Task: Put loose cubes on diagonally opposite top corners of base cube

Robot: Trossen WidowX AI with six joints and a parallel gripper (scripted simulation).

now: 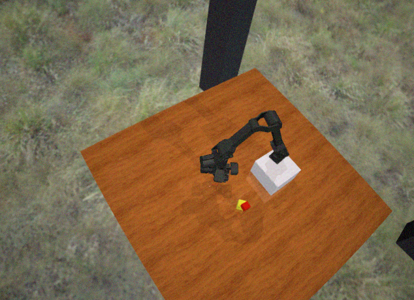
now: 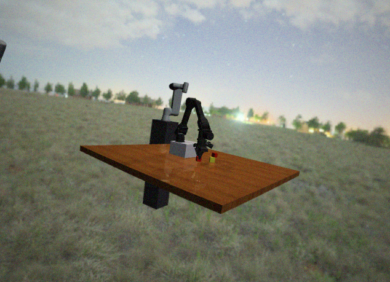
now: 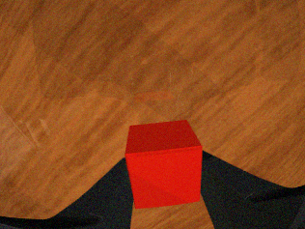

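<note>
Right now the red cube is 220 mm to the left of my gripper tip, 20 mm ahead of it and 20 mm above it. Round my gripper tip: yellow cube 200 mm to the left, 20 mm below, 10 mm ahead.
</note>
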